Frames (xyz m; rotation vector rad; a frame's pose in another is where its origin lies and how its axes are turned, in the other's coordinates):
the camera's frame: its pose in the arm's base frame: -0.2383 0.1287 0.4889 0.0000 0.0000 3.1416
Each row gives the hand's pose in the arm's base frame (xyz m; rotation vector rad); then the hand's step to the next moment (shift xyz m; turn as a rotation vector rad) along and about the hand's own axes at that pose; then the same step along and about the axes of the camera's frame.
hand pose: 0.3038 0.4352 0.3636 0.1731 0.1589 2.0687
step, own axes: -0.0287 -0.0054 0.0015 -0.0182 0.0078 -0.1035
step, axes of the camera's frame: -0.0187 0.0225 -0.0012 0.0176 0.0239 -0.1011
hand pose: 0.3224 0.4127 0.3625 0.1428 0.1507 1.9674
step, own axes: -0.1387 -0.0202 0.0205 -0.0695 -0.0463 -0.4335
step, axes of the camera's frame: -0.0757 0.1191 0.0125 0.0048 0.0631 -0.4369
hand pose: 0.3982 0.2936 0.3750 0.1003 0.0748 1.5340
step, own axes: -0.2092 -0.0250 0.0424 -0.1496 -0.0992 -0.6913
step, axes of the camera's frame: -0.0221 0.2107 0.0363 -0.0161 0.1403 -0.7001
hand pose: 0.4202 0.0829 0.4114 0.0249 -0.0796 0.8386
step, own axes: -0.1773 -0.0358 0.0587 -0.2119 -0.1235 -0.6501
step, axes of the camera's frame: 0.0950 0.1586 0.0446 0.0098 0.2050 -0.6638
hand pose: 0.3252 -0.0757 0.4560 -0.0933 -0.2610 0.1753
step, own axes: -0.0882 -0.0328 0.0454 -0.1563 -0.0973 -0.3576
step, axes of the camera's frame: 0.0906 0.0453 0.0255 0.0385 0.1489 -0.3717
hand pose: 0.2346 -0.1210 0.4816 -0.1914 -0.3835 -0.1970
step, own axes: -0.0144 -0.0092 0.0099 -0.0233 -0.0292 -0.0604
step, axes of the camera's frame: 0.0186 0.0045 0.0048 0.0066 0.0379 -0.0597
